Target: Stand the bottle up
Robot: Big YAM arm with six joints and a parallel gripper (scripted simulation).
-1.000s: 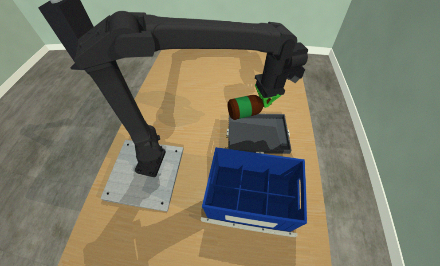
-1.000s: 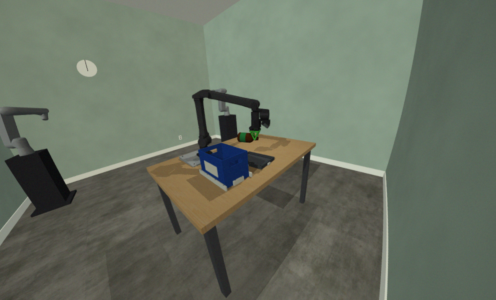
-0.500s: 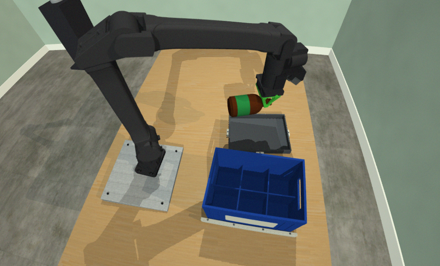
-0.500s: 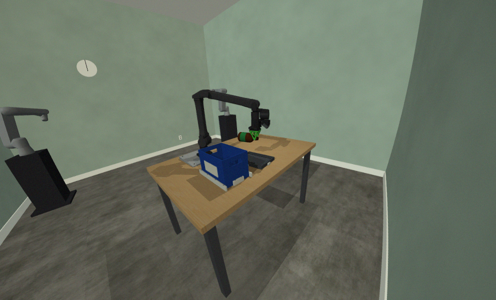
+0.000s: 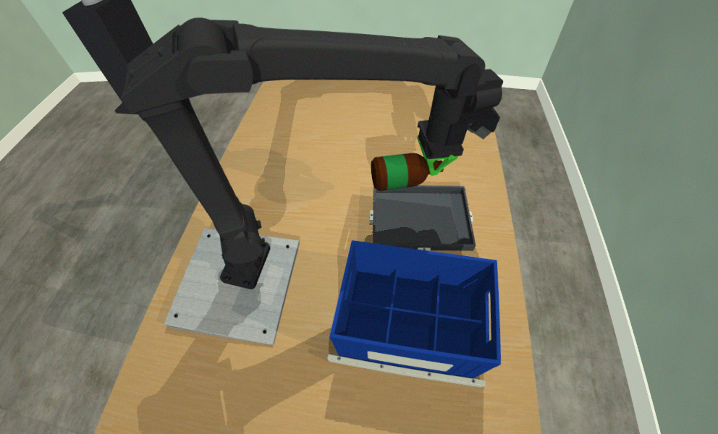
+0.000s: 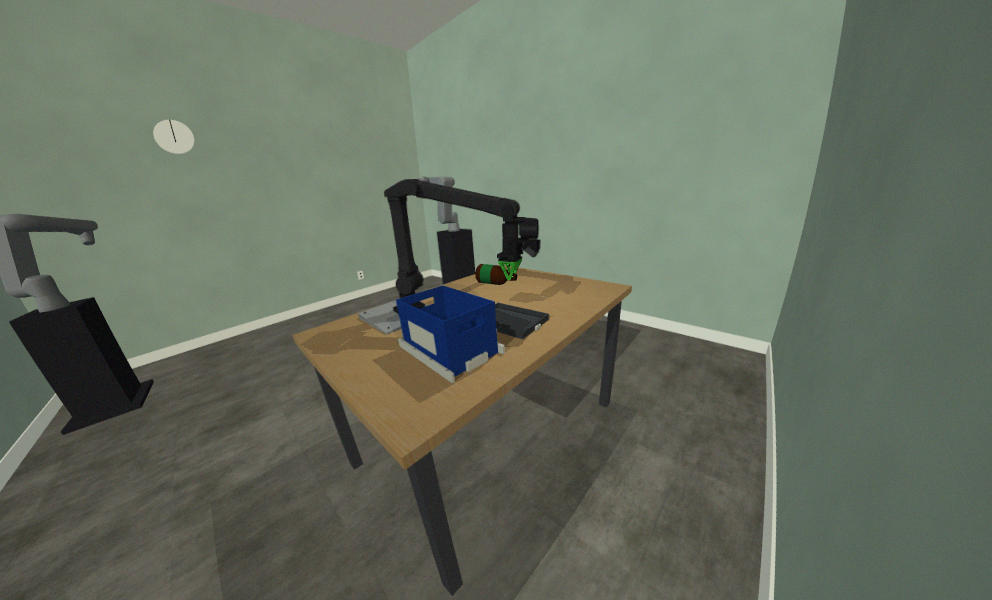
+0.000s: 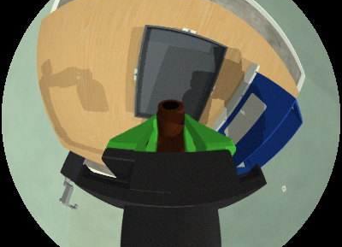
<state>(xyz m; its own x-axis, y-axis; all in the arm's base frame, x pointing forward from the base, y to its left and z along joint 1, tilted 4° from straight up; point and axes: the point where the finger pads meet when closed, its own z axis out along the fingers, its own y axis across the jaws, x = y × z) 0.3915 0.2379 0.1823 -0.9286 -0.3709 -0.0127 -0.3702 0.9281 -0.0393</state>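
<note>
Right now my hand is 5 cm past the brown bottle and 2 cm to the left of it. Round my hand: blue crate: 30 cm to the right, 10 cm below; dark grey tray: 2 cm to the right, 17 cm below.
</note>
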